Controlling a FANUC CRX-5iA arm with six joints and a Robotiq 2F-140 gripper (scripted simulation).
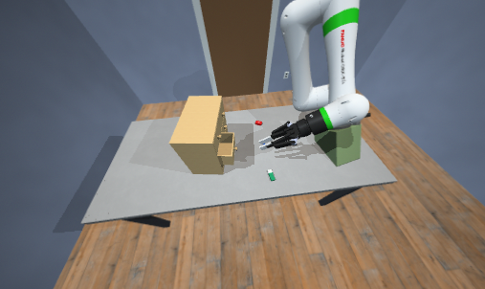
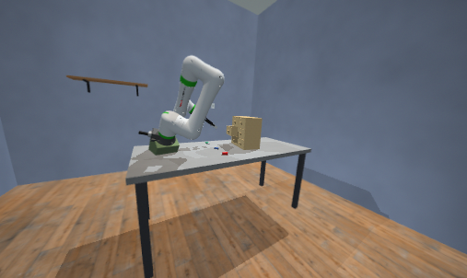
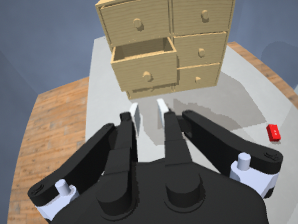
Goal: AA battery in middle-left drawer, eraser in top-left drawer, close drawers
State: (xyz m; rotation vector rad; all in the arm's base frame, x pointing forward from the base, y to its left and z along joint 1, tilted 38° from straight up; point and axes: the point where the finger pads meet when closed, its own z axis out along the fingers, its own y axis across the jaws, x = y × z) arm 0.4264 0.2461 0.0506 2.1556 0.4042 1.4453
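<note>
Now: the blue AA battery 200 mm below my hand, 150 mm to the right of it and 20 mm behind it. Round my hand: red block (340 mm to the right, 200 mm below).
</note>
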